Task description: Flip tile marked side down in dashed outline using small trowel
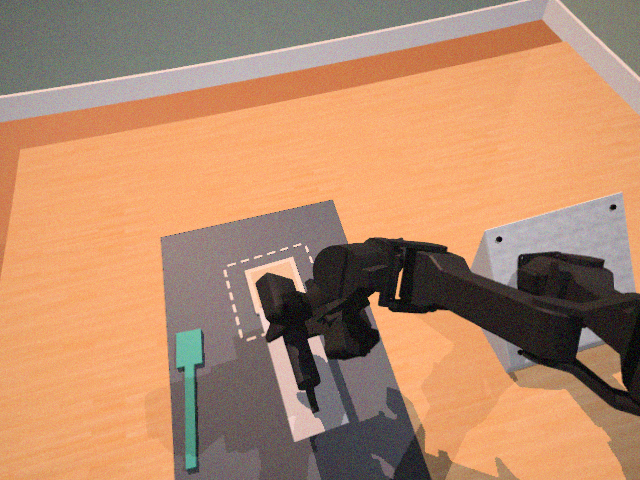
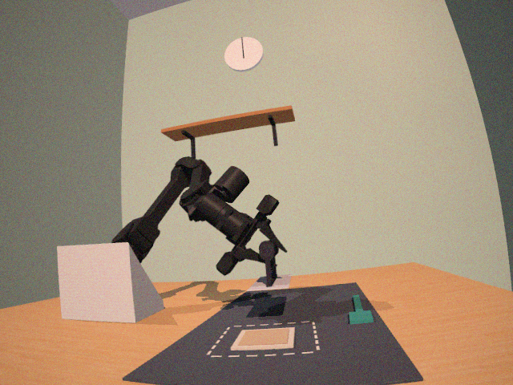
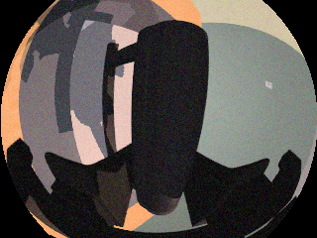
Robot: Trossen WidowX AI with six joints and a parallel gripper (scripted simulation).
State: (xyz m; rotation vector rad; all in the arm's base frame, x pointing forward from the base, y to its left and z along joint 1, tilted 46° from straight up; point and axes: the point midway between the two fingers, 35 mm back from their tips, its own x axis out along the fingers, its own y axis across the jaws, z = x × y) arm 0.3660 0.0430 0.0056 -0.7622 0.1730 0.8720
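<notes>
The grey mat is 10 mm ahead of my gripper tip and 140 mm below it. Also, from my gripper tip: trowel: 150 mm ahead, 20 mm to the right, 110 mm below; then tile: 160 mm to the right, 110 mm below.
</notes>
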